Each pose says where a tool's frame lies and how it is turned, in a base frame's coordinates. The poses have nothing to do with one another.
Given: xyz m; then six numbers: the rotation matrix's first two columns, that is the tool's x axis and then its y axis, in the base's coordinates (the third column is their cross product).
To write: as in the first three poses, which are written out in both.
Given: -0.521 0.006 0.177 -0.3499 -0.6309 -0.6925 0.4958 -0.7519 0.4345
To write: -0.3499 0.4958 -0.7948 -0.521; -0.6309 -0.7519 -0.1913 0.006; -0.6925 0.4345 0.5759 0.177; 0 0 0 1
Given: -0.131 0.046 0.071 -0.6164 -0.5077 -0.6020 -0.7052 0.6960 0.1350
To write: -0.6164 -0.7052 0.3505 -0.131; -0.5077 0.6960 0.5077 0.046; -0.6020 0.1350 -0.7870 0.071; 0 0 0 1
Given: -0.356 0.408 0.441 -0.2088 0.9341 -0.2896 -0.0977 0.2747 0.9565
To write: -0.2088 -0.0977 0.9730 -0.356; 0.9341 0.2747 0.2280 0.408; -0.2896 0.9565 0.0339 0.441; 0 0 0 1
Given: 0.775 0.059 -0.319 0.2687 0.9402 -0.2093 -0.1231 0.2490 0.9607
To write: 0.2687 -0.1231 0.9554 0.775; 0.9402 0.2490 -0.2324 0.059; -0.2093 0.9607 0.1826 -0.319; 0 0 0 1
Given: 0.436 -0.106 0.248 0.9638 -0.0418 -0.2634 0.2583 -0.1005 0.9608
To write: 0.9638 0.2583 -0.0666 0.436; -0.0418 -0.1005 -0.9941 -0.106; -0.2634 0.9608 -0.0861 0.248; 0 0 0 1
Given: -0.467 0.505 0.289 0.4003 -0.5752 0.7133 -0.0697 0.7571 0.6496
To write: 0.4003 -0.0697 -0.9137 -0.467; -0.5752 0.7571 -0.3098 0.505; 0.7133 0.6496 0.2630 0.289; 0 0 0 1
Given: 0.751 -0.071 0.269 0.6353 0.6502 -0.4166 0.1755 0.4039 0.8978
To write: 0.6353 0.1755 0.7520 0.751; 0.6502 0.4039 -0.6435 -0.071; -0.4166 0.8978 0.1425 0.269; 0 0 0 1
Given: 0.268 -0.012 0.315 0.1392 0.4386 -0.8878 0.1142 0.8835 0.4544
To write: 0.1392 0.1142 0.9837 0.268; 0.4386 0.8835 -0.1646 -0.012; -0.8878 0.4544 0.0729 0.315; 0 0 0 1
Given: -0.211 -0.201 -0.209 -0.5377 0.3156 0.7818 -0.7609 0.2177 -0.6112
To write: -0.5377 -0.7609 -0.3631 -0.211; 0.3156 0.2177 -0.9235 -0.201; 0.7818 -0.6112 0.1231 -0.209; 0 0 0 1
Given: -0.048 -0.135 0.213 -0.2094 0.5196 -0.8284 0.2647 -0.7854 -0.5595
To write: -0.2094 0.2647 -0.9413 -0.048; 0.5196 -0.7854 -0.3364 -0.135; -0.8284 -0.5595 0.0269 0.213; 0 0 0 1
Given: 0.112 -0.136 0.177 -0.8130 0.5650 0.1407 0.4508 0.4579 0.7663
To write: -0.8130 0.4508 0.3685 0.112; 0.5650 0.4579 0.6864 -0.136; 0.1407 0.7663 -0.6270 0.177; 0 0 0 1
